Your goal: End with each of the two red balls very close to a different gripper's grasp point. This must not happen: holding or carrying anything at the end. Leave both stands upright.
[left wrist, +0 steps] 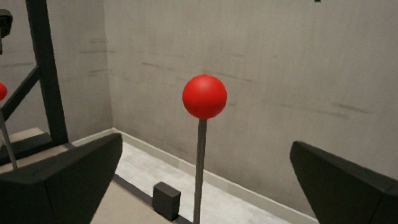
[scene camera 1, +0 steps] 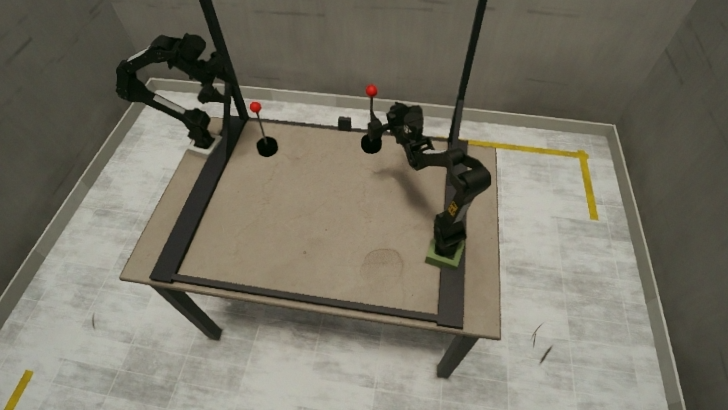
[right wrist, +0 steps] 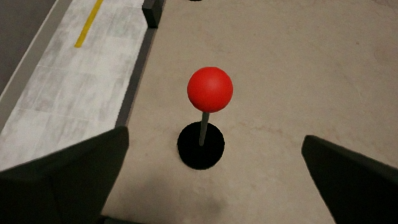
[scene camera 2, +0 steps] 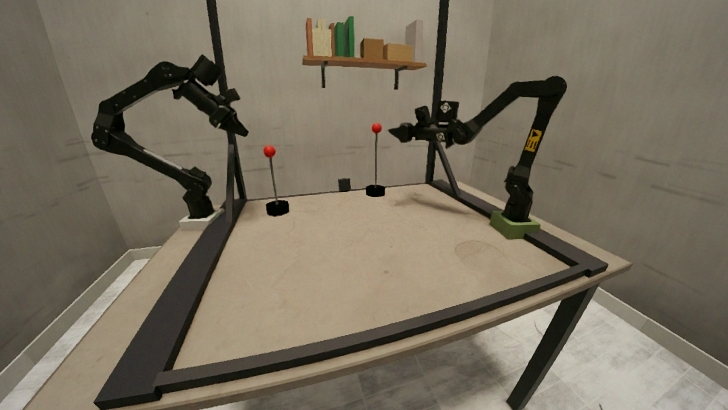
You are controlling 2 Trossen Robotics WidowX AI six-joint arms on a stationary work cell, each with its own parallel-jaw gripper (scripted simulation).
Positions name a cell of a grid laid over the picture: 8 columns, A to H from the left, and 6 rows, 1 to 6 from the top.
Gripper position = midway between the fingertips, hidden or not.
my left gripper: left wrist E4; scene camera 1 E2; scene camera 2 E2; not seen in the right wrist view (out of frame)
